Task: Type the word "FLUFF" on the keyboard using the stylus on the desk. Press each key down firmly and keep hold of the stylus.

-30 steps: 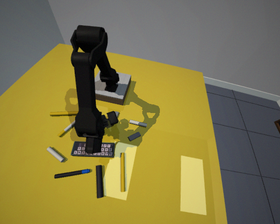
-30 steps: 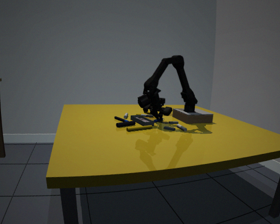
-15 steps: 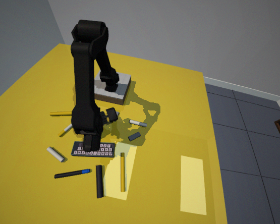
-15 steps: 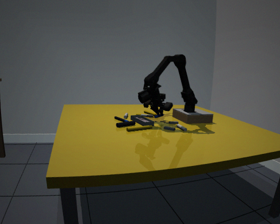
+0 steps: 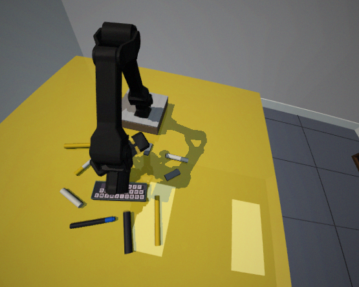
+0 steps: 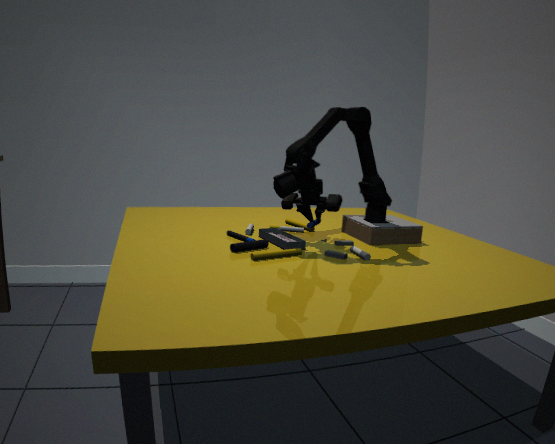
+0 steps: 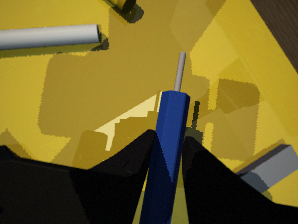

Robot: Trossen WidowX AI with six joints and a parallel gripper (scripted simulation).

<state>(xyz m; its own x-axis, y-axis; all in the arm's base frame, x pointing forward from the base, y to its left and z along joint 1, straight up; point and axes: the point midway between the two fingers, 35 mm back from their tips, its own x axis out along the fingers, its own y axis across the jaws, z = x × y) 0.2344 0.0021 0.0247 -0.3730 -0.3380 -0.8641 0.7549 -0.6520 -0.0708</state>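
My gripper tip is now 1 cm past the dark blue stylus and 1 cm to the left of it. From my gripper tip the other things lie so: grey block 7 cm behind, 8 cm to the left, 5 cm below; then thin grey tip 3 cm behind, 4 cm to the right; then black cylinder 24 cm ahead, 11 cm to the left, 4 cm below.
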